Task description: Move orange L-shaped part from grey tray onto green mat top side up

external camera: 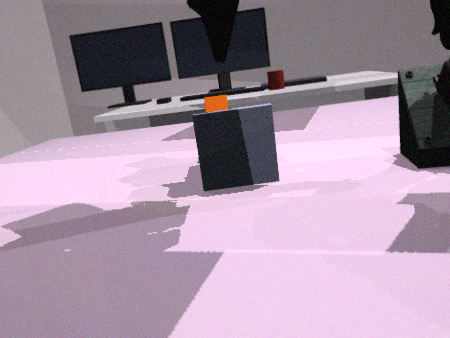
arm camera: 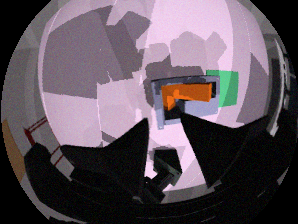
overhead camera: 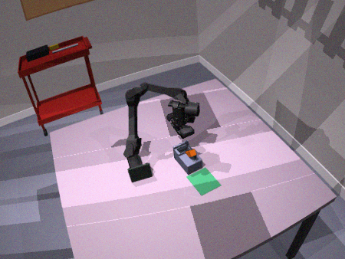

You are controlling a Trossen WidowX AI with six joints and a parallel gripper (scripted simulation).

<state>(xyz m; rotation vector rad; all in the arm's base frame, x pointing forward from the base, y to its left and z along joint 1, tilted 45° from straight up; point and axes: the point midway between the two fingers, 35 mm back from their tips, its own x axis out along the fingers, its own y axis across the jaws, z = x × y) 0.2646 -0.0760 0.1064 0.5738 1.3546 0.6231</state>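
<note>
The orange L-shaped part is 40 mm to the right of my gripper tip and 100 mm below it. The rest, counted from my gripper tip: green mat 10 mm ahead, 220 mm to the right, 160 mm below.
</note>
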